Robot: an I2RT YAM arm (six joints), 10 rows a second.
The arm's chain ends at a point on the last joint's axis. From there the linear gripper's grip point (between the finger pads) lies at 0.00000 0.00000 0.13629 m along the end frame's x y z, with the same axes.
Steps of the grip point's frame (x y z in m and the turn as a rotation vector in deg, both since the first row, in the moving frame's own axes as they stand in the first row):
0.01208 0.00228 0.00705 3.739 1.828 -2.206
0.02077 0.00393 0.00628 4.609 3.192 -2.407
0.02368 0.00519 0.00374 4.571 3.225 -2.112
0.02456 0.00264 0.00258 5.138 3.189 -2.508
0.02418 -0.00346 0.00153 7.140 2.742 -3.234
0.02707 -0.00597 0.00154 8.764 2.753 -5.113
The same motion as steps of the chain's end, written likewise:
0.00791 0.01125 0.00741 3.739 1.828 -2.206
0.01342 0.01503 0.00693 4.609 3.192 -2.407
0.01622 0.01618 0.00439 4.571 3.225 -2.112
0.01726 0.01500 0.00334 5.138 3.189 -2.508
0.01816 0.01365 0.00274 7.140 2.742 -3.234
0.02149 0.01505 0.00329 8.764 2.753 -5.113

